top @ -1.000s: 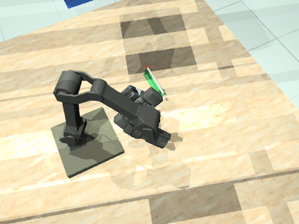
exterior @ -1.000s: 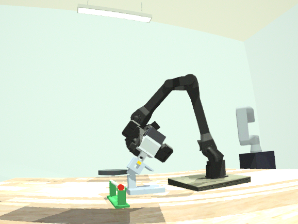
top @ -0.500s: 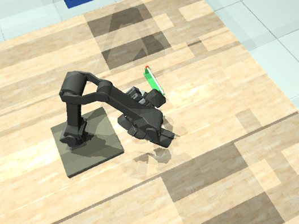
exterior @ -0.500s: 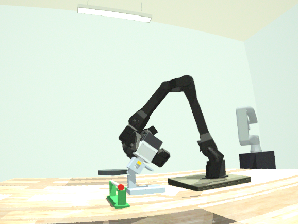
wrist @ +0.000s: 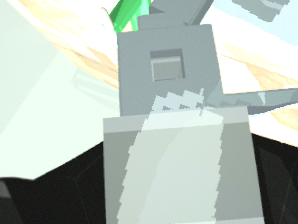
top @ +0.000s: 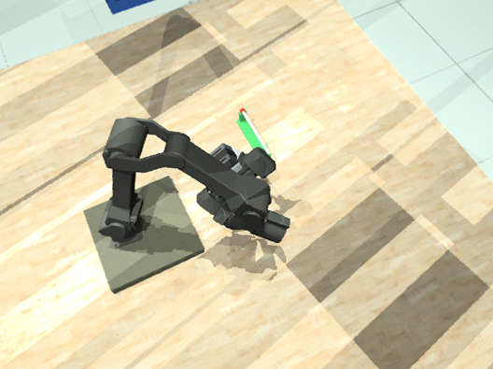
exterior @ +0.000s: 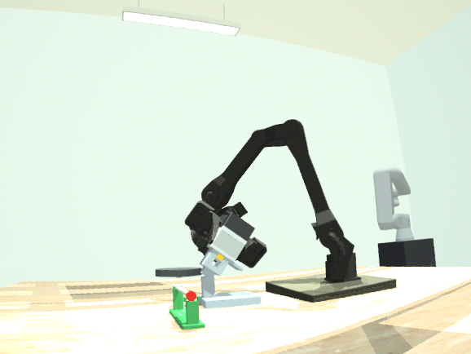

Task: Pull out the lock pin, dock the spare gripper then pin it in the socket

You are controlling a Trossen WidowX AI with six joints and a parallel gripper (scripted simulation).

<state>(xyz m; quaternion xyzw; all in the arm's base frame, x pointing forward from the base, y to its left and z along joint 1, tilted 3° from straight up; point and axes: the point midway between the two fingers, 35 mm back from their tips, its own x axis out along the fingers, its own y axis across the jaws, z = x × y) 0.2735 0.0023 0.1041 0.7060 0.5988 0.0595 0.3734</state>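
My gripper tip is now 1 cm past the spare gripper, 2 cm to the left of it and 1 cm below it. Also, from my gripper tip: green cradle (9 cm ahead, 11 cm to the left, 8 cm below); mount (1 cm to the right, 5 cm below).
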